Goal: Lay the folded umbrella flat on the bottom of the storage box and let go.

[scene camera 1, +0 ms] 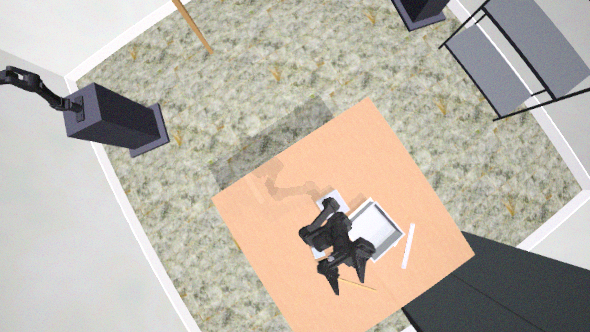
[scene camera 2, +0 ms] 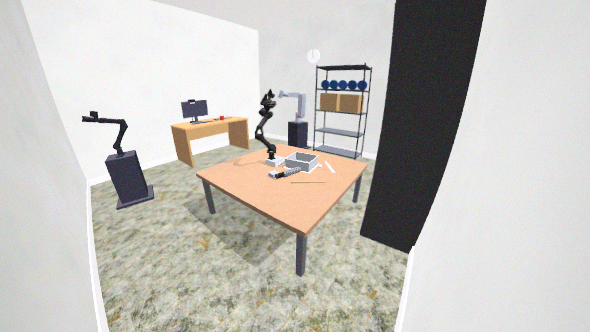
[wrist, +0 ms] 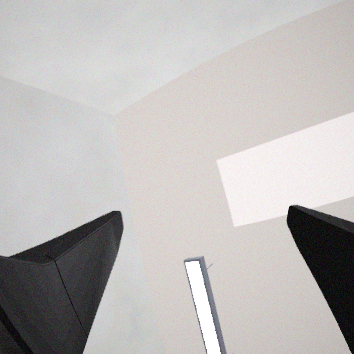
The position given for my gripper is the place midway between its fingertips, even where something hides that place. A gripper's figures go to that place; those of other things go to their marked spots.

Labels:
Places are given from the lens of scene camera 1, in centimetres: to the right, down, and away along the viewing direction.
my gripper (scene camera 1: 349,289): 14, 32, 44
storage box (scene camera 1: 371,222): 50, 37, 116

